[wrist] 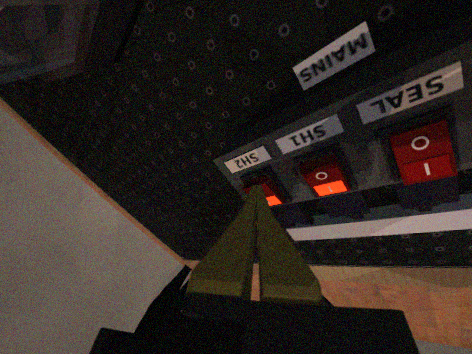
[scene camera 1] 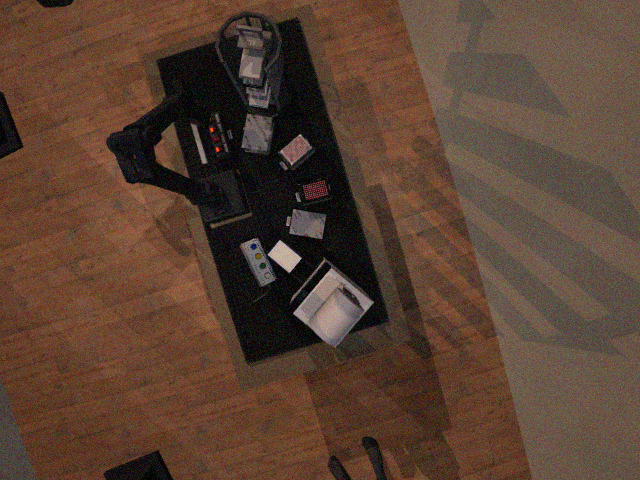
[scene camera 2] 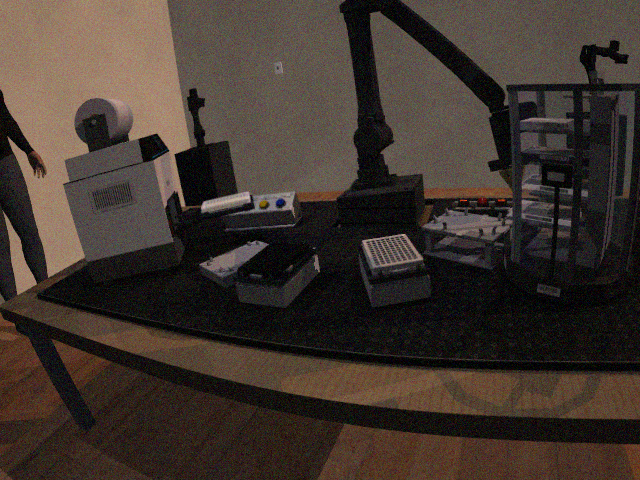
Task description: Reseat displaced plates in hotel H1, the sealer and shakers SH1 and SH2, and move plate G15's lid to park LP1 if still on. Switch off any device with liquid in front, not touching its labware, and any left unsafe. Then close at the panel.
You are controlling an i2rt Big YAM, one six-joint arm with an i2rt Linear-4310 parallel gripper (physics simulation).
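Frame: origin at the arm's base, x right, y down, z ahead, level; centimetres.
Seen in the pictures: gripper, fingertip midpoint: (wrist: 256, 190) (scene camera 1: 212, 118); arm's base, link origin: (scene camera 1: 217, 201) (scene camera 2: 375, 184).
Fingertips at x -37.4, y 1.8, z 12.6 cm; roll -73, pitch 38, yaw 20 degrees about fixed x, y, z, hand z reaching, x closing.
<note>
Pixels of each thing's top centre, then the offset from my fingertips to it. "pt": a spot on its surface instead.
- lit SH2 rocker, surface spot: (wrist: 273, 200) pt dx -0.6, dy +1.3, dz -2.3 cm
- SH1 rocker, surface spot: (wrist: 330, 182) pt dx +4.2, dy +1.2, dz -2.3 cm
- SEAL rocker, surface spot: (wrist: 425, 150) pt dx +9.1, dy +1.3, dz -2.3 cm
- Hotel, surface spot: (scene camera 2: 515, 180) (scene camera 1: 275, 92) pt dx +7.7, dy -12.0, dz +31.1 cm
- sealer, top centre: (scene camera 2: 105, 98) (scene camera 1: 334, 319) dx +96.5, dy -39.4, dz +17.7 cm
- white plate, top centre: (scene camera 2: 225, 199) (scene camera 1: 284, 256) dx +73.0, dy -5.8, dz +6.1 cm
- dark-topped plate, top centre: (scene camera 2: 274, 255) (scene camera 1: 315, 190) dx +50.5, dy -0.7, dz +30.8 cm
- pale plate, top centre: (scene camera 2: 390, 249) (scene camera 1: 296, 149) dx +29.5, dy -0.7, dz +30.1 cm
- button panel, top centre: (scene camera 2: 257, 196) (scene camera 1: 255, 263) dx +70.7, dy -2.2, dz -8.2 cm
- post, surface spot: (scene camera 2: 556, 175) pt dx +3.1, dy -14.5, dz +38.9 cm
My gripper (wrist: 256, 190) (scene camera 2: 507, 178) is shut and empty. In the wrist view its tips overlap the lit SH2 rocker (wrist: 273, 200); contact is unclear. The SH1 rocker (wrist: 330, 182) is lit; the SEAL rocker (wrist: 425, 150) is unlit. The switch strip (scene camera 1: 218, 136) (scene camera 2: 481, 202) also shows in both scene views. Hotel (scene camera 1: 276, 93) (scene camera 2: 515, 180) holds several plates. The sealer (scene camera 1: 336, 310) (scene camera 2: 118, 217) has a white plate (scene camera 1: 284, 256) (scene camera 2: 226, 202) on its tray. Two shakers (scene camera 2: 278, 289) (scene camera 2: 398, 289) carry a dark-topped plate (scene camera 1: 315, 190) and a pale plate (scene camera 1: 296, 149) (scene camera 2: 391, 252). Liquid and plate seating are unclear.
A raised stand (scene camera 1: 257, 133) (scene camera 2: 467, 227) is beside the hotel. A low pale stand (scene camera 1: 307, 223) (scene camera 2: 235, 260) lies between the dark-topped plate and sealer. The button panel (scene camera 1: 258, 261) (scene camera 2: 289, 211) is near the sealer tray. A small sign on a post (scene camera 2: 556, 175) stands before the hotel.
</note>
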